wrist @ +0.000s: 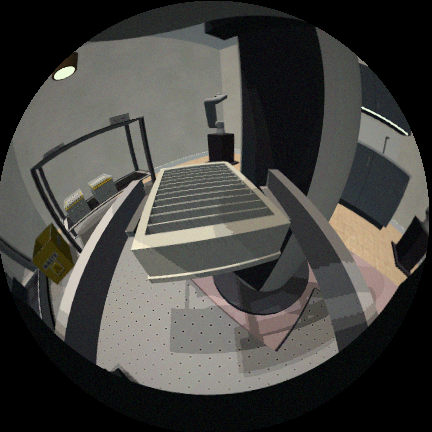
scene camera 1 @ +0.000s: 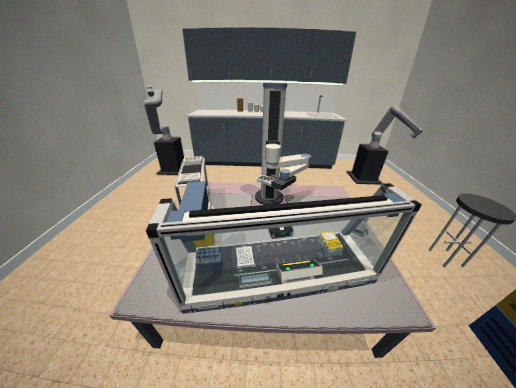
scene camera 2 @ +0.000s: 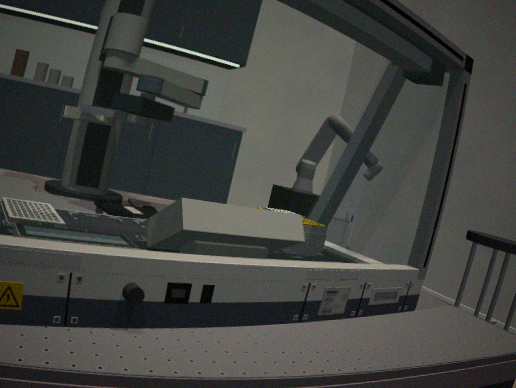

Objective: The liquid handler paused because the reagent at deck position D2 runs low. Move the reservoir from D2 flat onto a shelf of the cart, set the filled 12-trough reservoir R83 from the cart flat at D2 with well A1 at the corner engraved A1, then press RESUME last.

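Places are measured from the arm's base along level axes (x left, y back, z up), in metres.
Where they show: gripper, fingertip midpoint: (wrist: 204, 182) (scene camera 1: 266, 178); arm's base, origin of the base link: (wrist: 261, 266) (scene camera 1: 269, 197).
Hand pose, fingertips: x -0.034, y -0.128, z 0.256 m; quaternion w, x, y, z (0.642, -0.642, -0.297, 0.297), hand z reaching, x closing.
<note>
Each offset is from my fingertips to the top centre of the thing. "spot": to the spot under its first point.
My gripper (scene camera 1: 267, 180) (scene camera 2: 86, 114) (wrist: 204, 182) is shut on a pale reservoir {dx -0.003, dy -0.003, dz +0.003 m} (scene camera 1: 264, 178) (scene camera 2: 80, 115) (wrist: 215, 227) with a row of parallel troughs. The reservoir is level between the fingers, high beside the arm's column and behind the liquid handler. Its label, its corner A1 and any liquid cannot be made out. The cart {spot: dx -0.505, dy +0.103, dz -0.054 m} (scene camera 1: 205, 176) (wrist: 148, 147) stands behind the handler's left end in scene camera 1, and at the left in the wrist view. The engraving at D2 and the RESUME button cannot be made out.
The liquid handler (scene camera 1: 300, 212) has a glass front and holds a white plate (scene camera 1: 245, 256) (scene camera 2: 34, 210), a tablet-like screen (scene camera 1: 255, 278) and yellow-topped tip boxes (scene camera 1: 331, 243). Two more tip boxes {dx -0.520, dy -0.117, dz -0.073 m} (wrist: 102, 187) {dx -0.488, dy -0.243, dz -0.079 m} (wrist: 76, 209) stand on the cart. A yellow waste box {dx -0.409, dy -0.430, dz -0.108 m} (wrist: 54, 255) is near it.
</note>
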